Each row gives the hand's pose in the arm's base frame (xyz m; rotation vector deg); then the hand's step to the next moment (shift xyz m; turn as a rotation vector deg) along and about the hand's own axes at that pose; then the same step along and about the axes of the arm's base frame.
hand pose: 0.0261 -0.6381 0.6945 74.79 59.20 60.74
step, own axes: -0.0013 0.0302 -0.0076 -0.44 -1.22 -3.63
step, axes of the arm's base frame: -0.0081 0.0001 0.0301 -3.62 0.37 -1.26
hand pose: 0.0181 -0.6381 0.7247 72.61 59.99 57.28
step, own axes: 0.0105 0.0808 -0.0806 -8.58 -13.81 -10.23
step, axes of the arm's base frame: -0.0762 0.0336 0.0788 -11.91 -6.62 -13.54
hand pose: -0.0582 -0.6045 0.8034 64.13 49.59 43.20
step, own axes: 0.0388 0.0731 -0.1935 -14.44 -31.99 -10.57
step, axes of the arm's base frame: -0.1576 0.1373 0.0245 -13.50 -16.39 -29.88
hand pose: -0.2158 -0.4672 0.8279 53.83 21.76 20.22
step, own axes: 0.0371 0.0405 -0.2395 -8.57 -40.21 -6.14
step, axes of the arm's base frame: -0.0831 0.2084 -0.1002 -5.25 -21.34 -35.28
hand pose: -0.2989 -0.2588 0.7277 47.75 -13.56 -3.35
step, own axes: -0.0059 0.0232 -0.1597 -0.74 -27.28 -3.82
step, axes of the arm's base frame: 0.0302 0.1324 -0.0874 1.29 -15.46 -22.77
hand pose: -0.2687 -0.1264 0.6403 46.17 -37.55 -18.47
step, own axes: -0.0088 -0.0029 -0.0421 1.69 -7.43 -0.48
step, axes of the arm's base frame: 0.0207 0.0261 -0.0274 1.42 -5.48 -5.13
